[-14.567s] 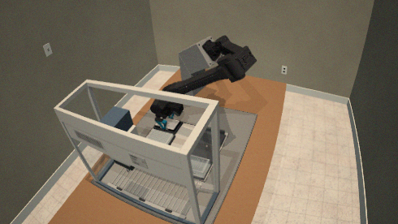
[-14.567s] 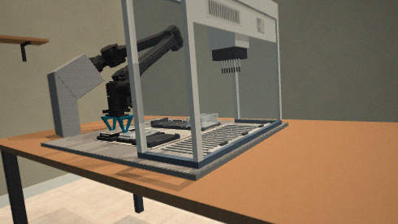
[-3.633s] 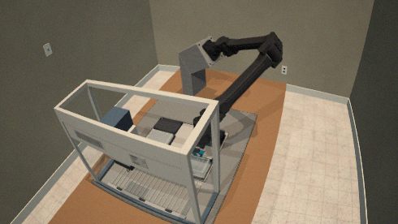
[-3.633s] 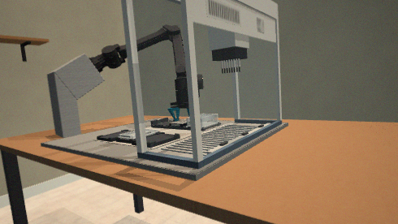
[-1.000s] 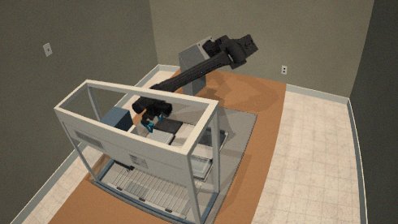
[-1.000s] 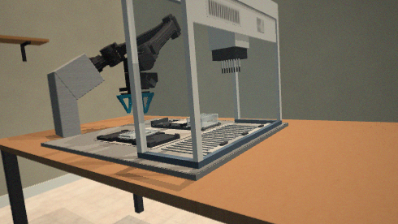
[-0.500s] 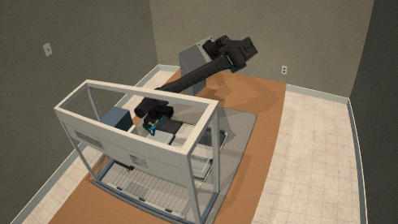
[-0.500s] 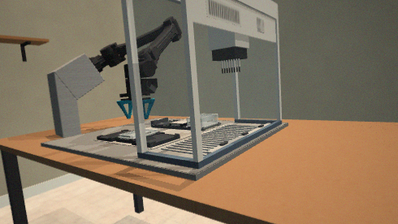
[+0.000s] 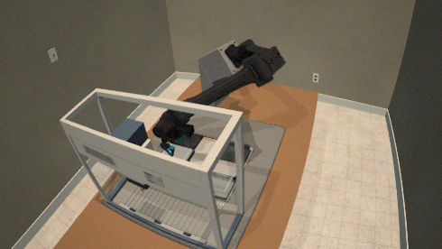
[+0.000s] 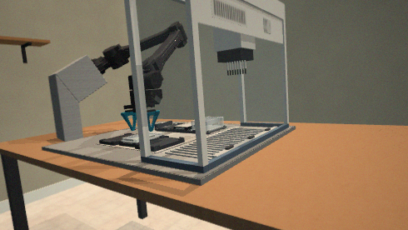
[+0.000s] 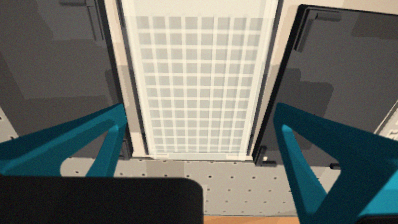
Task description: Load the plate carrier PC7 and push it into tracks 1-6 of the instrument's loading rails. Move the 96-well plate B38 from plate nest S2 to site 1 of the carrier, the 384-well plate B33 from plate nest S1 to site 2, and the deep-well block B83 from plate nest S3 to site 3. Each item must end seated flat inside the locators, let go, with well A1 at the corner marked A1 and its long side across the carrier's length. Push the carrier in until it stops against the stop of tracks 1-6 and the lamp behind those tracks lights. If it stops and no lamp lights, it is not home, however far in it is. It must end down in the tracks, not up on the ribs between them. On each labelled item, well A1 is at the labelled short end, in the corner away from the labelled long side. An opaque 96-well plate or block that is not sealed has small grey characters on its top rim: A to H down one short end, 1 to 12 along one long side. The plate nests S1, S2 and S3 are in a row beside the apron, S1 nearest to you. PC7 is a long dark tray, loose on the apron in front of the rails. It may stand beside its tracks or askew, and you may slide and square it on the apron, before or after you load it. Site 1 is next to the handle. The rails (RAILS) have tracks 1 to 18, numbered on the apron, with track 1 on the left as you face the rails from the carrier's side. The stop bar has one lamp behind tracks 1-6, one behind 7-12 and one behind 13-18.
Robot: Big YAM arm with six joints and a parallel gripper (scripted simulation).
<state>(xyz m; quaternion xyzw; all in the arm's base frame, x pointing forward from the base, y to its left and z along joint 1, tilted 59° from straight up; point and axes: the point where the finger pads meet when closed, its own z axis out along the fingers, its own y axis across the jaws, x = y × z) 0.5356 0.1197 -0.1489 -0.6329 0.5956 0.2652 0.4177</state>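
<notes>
Now: hand 30 mm above the white 96-well plate. Also, from my hand: plate nest S3: 110 mm ahead, 40 mm below; then deep-well block B83: 90 mm ahead, 260 mm to the left, 30 mm below; then carrier PC7: 10 mm behind, 250 mm to the left, 30 mm below.
</notes>
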